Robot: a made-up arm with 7 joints.
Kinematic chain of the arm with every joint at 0, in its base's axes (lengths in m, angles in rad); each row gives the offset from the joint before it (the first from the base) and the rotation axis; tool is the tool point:
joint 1: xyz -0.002 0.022 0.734 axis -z
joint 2: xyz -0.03 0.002 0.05 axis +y
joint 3: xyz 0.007 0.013 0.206 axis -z
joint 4: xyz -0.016 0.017 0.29 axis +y
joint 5: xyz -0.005 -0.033 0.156 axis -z
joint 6: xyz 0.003 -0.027 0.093 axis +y
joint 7: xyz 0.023 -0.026 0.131 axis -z
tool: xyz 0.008 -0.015 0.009
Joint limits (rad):
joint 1: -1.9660..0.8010
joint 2: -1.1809..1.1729
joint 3: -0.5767..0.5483
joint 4: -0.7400..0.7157
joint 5: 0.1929..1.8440
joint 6: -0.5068..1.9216
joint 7: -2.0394..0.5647
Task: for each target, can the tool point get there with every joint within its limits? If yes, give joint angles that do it. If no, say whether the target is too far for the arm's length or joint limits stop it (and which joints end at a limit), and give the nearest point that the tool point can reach.
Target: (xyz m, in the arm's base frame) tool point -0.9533 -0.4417 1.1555
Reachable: no: too far | nearest point -0.7857 -0.3600 1.0904 | short by 0.198 m
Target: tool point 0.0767 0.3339 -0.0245
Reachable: no: joint limits stop it (at a limit: joint 2, joint 4, joint 5) | nearest point 0.1491 0.6207 0.7684 | short by 0.846 m
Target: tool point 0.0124 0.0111 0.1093
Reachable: no: joint limits stop it (at a limit: joint 2, joint 4, joint 5) | nearest point 0.4585 -0.3266 0.7914 | short by 0.882 m
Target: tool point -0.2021 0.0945 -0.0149
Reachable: no: joint limits stop it (at a limit: joint 2, joint 4, joint 5) | nearest point -0.6150 0.2441 0.7642 | short by 0.894 m
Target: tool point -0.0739 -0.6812 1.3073
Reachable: yes | joints -1.3972 -0.7197 0.2597 -0.4712 0.6632 0.3824 -1.5810
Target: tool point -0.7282 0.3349 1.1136
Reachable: yes | joints 0.4867 -0.8159 -0.0386 -0.6165 1.4548 0.0216 -0.6290
